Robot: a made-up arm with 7 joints. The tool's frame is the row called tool. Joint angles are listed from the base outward. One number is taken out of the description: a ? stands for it. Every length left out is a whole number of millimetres.
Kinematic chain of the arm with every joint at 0, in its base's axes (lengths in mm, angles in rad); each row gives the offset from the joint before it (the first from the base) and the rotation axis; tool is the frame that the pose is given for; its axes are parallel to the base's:
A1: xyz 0 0 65 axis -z
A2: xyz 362 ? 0 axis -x
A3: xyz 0 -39 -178 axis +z
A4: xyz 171 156 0 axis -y
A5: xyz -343 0 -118 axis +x
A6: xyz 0 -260 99 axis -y
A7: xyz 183 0 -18 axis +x
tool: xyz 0 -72 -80
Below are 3 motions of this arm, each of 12 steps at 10 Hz.
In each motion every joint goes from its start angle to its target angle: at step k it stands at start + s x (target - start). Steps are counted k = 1, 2, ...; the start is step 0. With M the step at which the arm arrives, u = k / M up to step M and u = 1 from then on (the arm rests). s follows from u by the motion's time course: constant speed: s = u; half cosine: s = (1 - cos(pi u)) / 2; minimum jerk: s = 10 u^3 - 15 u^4 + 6 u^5.
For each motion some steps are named. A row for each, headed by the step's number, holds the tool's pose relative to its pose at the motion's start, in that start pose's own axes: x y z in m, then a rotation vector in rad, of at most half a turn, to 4 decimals.
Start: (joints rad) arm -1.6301 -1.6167 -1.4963 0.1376 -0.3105 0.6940 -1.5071
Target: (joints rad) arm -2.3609 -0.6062 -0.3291 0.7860 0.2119 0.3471 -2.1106
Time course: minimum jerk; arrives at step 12
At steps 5, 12:
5: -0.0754 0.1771 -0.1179 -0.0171 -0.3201 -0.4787
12: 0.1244 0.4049 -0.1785 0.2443 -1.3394 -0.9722

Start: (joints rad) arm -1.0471 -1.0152 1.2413 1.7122 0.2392 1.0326 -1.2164
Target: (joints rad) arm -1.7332 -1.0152 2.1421 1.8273 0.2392 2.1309 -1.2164
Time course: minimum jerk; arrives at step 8
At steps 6, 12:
6: -0.3194 0.1749 0.8106 -0.6950 0.6152 -1.4624
12: -0.2987 0.2392 0.9153 -0.8613 0.6545 -1.6076

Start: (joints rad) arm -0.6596 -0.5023 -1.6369 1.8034 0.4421 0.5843 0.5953
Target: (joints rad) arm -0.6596 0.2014 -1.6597 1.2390 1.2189 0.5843 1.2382
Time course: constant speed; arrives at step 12
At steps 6, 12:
6: -0.0208 -0.1148 -0.1431 0.6449 -0.1827 -0.0904
12: 0.0067 -0.1852 -0.2768 1.3020 -0.3906 -0.1185

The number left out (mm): 231
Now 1 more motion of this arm.
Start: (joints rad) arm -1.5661 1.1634 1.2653 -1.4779 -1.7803 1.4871 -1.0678
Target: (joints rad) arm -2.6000 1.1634 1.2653 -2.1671 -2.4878 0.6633 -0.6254
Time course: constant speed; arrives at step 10
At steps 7, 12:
7: 0.3266 0.3090 0.0086 0.5348 -0.0382 1.3494
12: 0.3544 0.4350 0.0290 0.6885 0.0179 1.8695

